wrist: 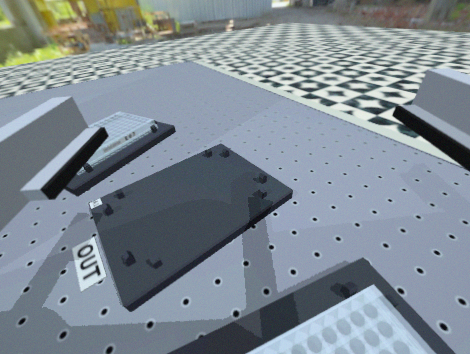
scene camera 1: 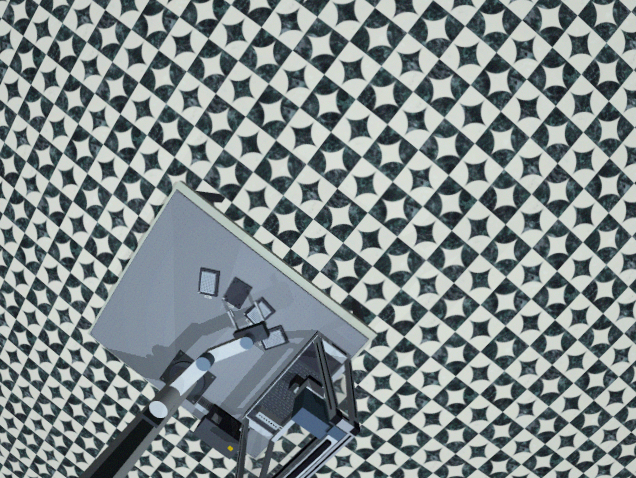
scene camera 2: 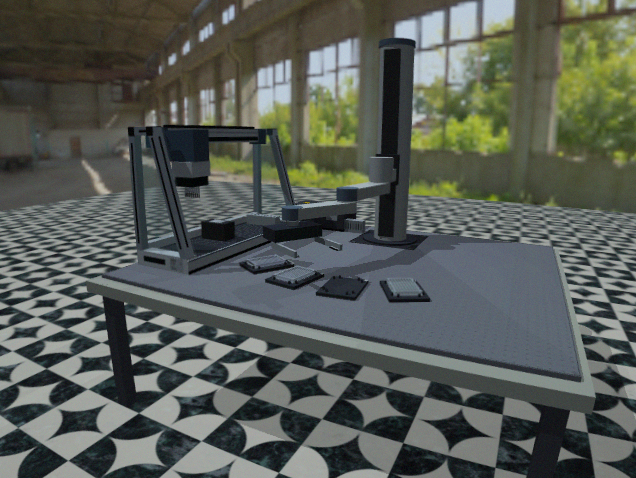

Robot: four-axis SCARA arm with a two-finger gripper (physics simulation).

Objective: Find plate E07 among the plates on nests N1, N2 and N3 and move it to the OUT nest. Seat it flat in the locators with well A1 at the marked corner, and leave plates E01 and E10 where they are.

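Places are measured from the arm's base along level axes (x ahead, y left, z up), in metres.
Where they show: gripper, fingertip midpoint: (wrist: 248, 104) (scene camera 1: 241, 305) (scene camera 2: 319, 251); arm's base, origin of the base link: (scene camera 2: 389, 241).
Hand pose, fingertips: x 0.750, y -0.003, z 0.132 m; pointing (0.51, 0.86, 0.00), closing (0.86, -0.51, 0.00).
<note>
Each offset is from my fingertips to the top centre of the thing. "spot": to the spot under its first point. Level surfaces: height alone.
Plate E07 @[dx -0.080, dy +0.250, dz -0.093 m] (wrist: 120, 131) (scene camera 1: 208, 281) (scene camera 2: 404, 286) is a clear plate lying flat on a dark nest; its small front label reads E07 in the wrist view. The OUT nest @[dx -0.022, dy +0.073, dz -0.097 m] (wrist: 185, 215) (scene camera 1: 237, 291) (scene camera 2: 342, 287) is a bare dark plate with locator posts and a small white mark at its left corner. A second clear plate @[dx -0.034, dy -0.103, dz -0.093 m] (wrist: 370, 330) (scene camera 1: 258, 311) (scene camera 2: 294, 275) and a third clear plate @[dx -0.114, dy -0.267, dz -0.093 m] (scene camera 1: 274, 337) (scene camera 2: 266, 262) sit on nests; their labels are unreadable. My gripper (wrist: 248, 104) (scene camera 1: 241, 312) (scene camera 2: 309, 247) is open and empty, above the table near the OUT nest and second plate.
A framed machine @[spot: dx +0.099, dy -0.515, dz +0.150 m] (scene camera 2: 169, 195) (scene camera 1: 328, 377) with a hanging blue head stands on one side of the table @[dz -0.119 m] (scene camera 2: 462, 287) (scene camera 1: 154, 287). A black block @[spot: dx -0.185, dy -0.546, dz -0.024 m] (scene camera 2: 217, 229) is inside its frame. The arm's column (scene camera 2: 406, 102) rises at the back. An OUT sign @[dx -0.118, dy +0.063, dz -0.117 m] (wrist: 89, 264) lies beside the OUT nest.
</note>
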